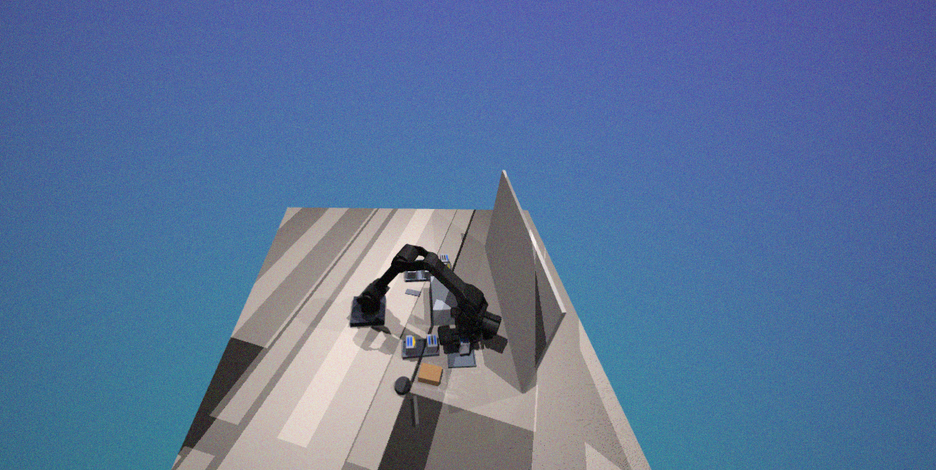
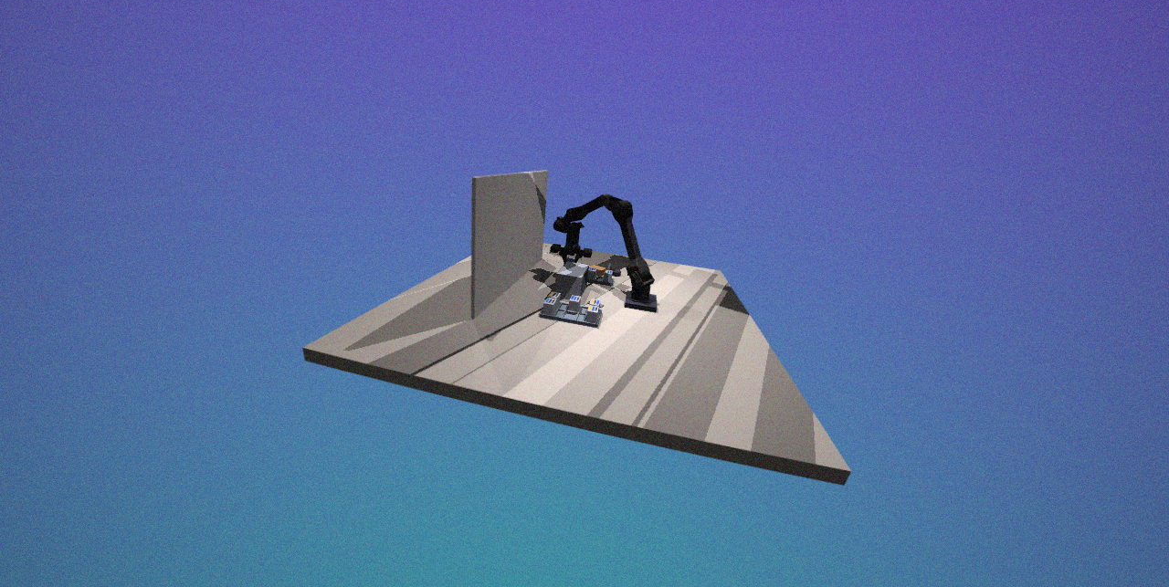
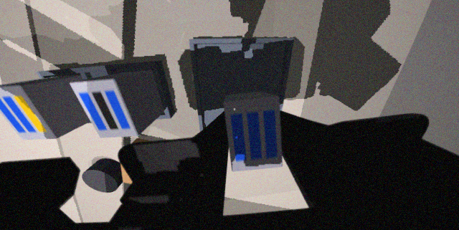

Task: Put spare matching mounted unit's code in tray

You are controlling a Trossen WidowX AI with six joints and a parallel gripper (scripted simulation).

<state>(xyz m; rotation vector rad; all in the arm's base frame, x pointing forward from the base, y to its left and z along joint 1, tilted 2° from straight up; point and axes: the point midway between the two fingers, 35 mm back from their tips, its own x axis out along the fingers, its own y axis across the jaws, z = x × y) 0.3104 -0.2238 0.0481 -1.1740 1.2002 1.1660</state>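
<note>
Right now my gripper tip is 3 cm above the blue-grey tray. The rest, counted from my gripper tip: black disc 22 cm behind, 8 cm to the right, 2 cm below; pale grey box 20 cm to the left, 3 cm behind, 2 cm above; brown block 13 cm behind, 7 cm to the right, 2 cm below.
</note>
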